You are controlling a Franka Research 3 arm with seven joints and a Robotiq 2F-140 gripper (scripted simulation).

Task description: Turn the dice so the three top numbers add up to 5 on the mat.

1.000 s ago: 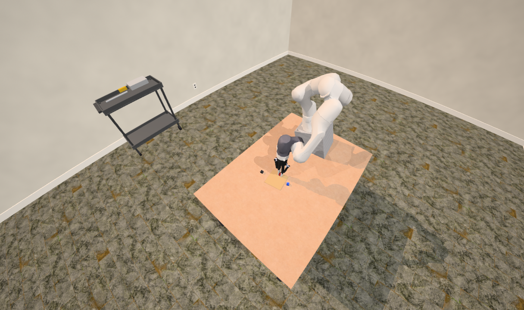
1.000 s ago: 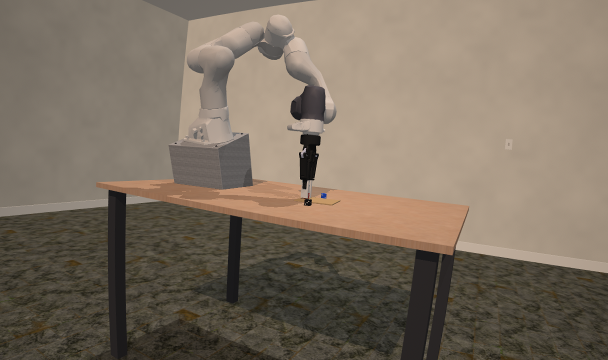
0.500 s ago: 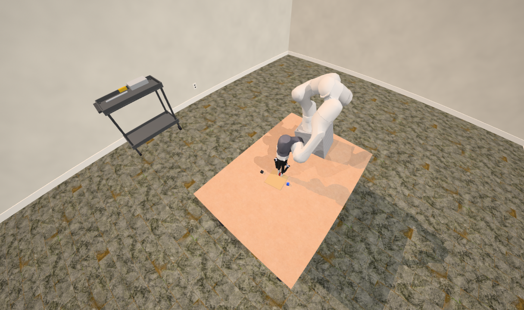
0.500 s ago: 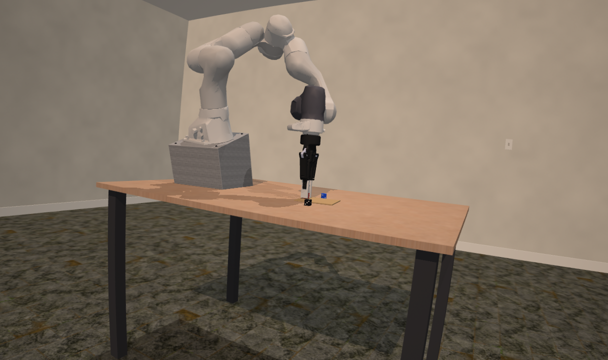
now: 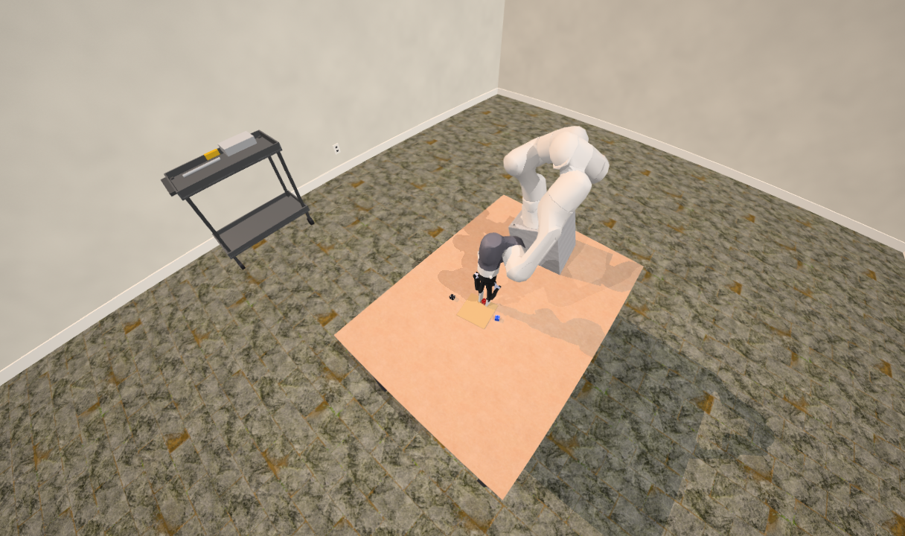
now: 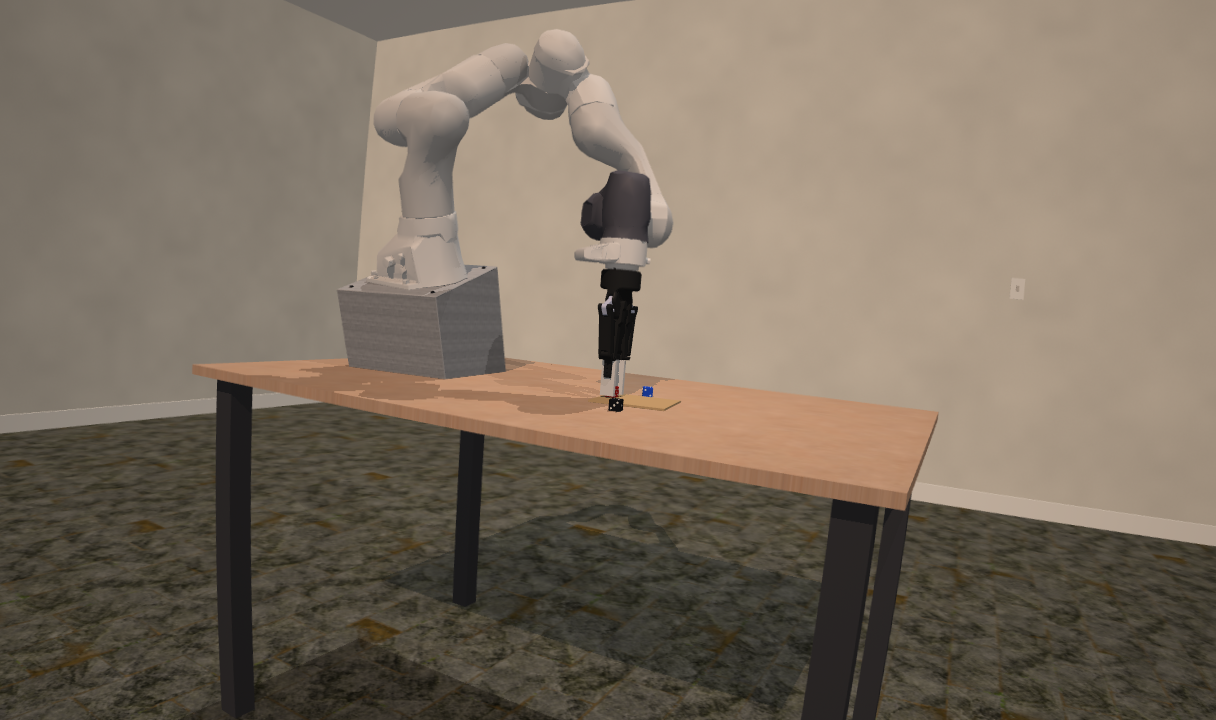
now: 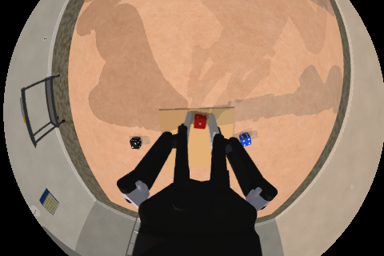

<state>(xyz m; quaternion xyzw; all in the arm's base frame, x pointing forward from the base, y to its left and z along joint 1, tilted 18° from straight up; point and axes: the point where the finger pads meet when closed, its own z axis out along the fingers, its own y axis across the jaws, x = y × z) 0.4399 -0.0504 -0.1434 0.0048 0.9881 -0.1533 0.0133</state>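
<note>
Right now the red die is 30 mm below my hand. From my hand the other things lie so: blue die: 40 mm ahead, 100 mm to the left, 30 mm below; then black die: 70 mm ahead, 130 mm to the right, 30 mm below; then tan mat: 50 mm ahead, 40 mm below.
</note>
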